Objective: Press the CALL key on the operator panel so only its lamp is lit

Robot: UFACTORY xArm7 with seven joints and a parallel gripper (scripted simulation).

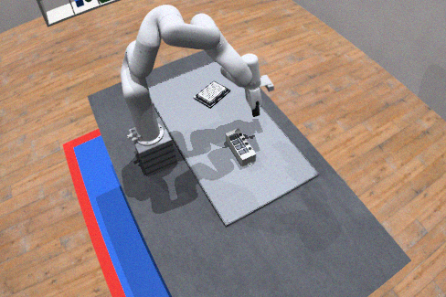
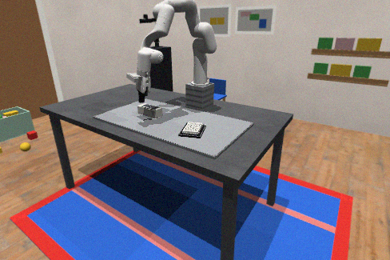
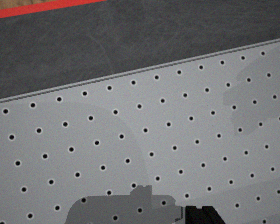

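Now: the operator panel 13 cm behind my hand, 10 cm below it and 5 cm to the right of it.
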